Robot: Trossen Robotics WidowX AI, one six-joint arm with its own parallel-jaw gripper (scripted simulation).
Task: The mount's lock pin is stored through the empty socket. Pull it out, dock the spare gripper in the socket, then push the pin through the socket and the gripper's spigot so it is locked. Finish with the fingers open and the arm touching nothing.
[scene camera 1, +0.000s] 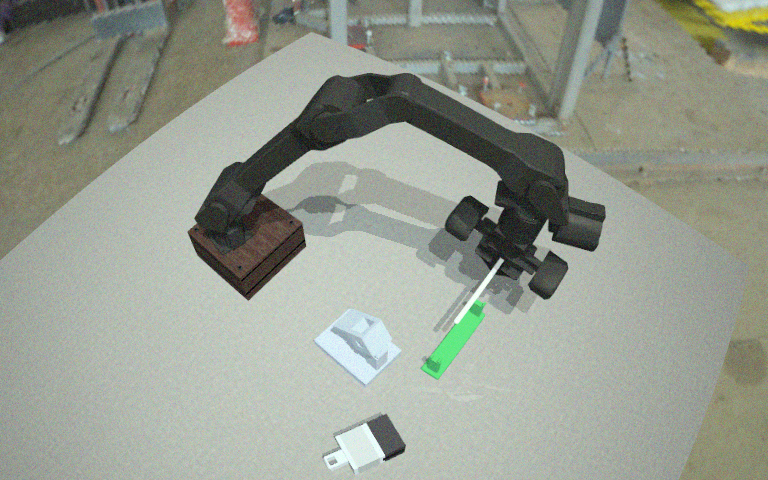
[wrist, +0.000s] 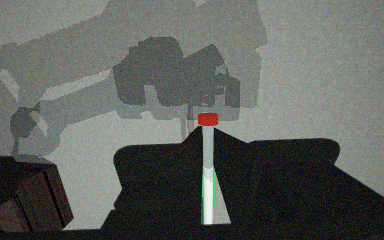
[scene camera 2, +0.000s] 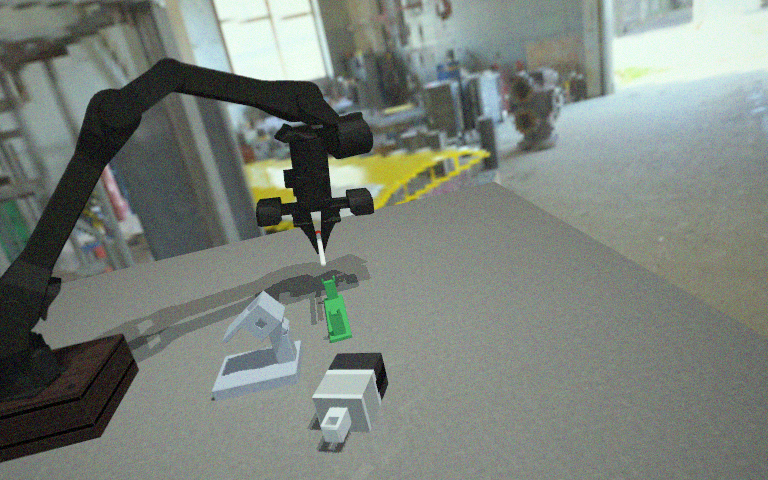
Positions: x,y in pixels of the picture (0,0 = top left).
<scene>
my gripper: holds a lock pin (wrist: 208,120)
</scene>
